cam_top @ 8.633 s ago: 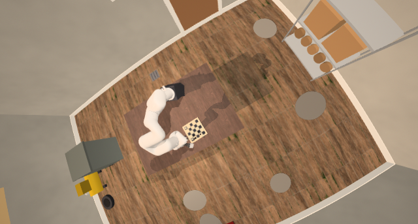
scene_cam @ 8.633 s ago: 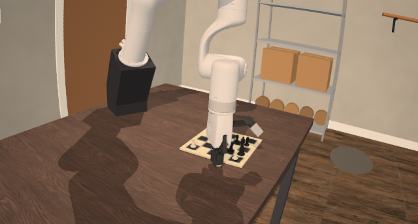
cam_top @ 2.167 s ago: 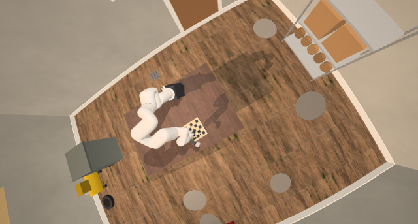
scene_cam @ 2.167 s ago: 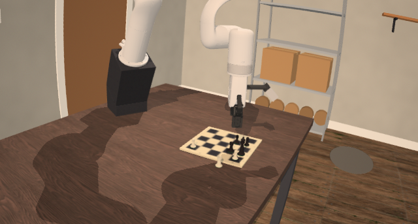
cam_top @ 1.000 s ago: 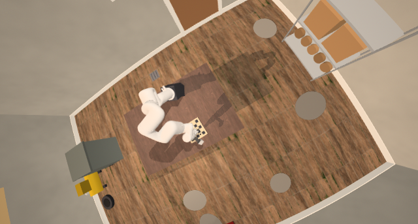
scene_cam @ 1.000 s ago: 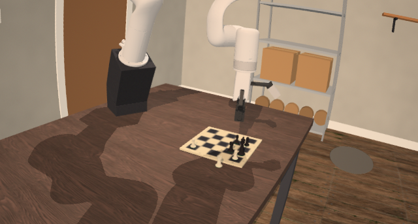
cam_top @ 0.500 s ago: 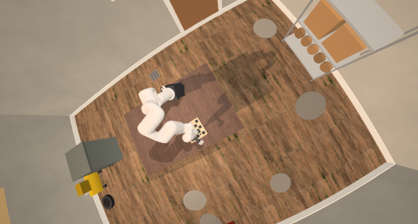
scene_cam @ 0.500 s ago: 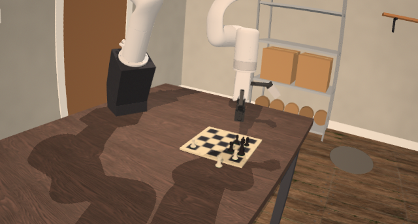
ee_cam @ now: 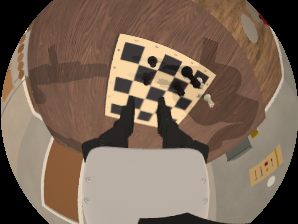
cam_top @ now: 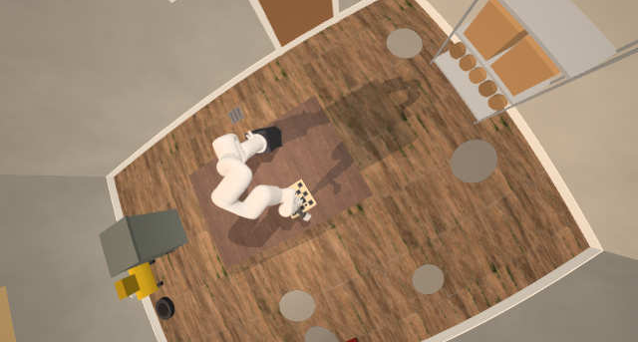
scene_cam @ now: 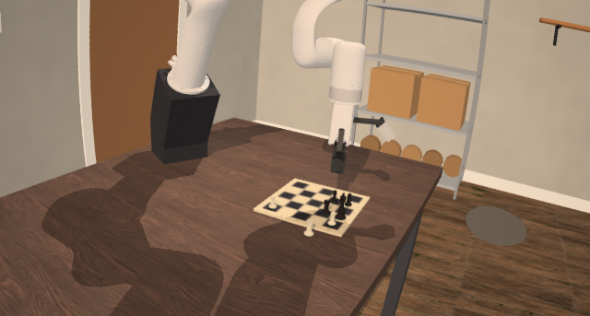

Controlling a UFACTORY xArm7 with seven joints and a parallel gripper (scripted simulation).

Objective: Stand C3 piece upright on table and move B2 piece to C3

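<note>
My hand is 11 cm above the chessboard, 4 cm to the left of it and 3 cm past it.
</note>
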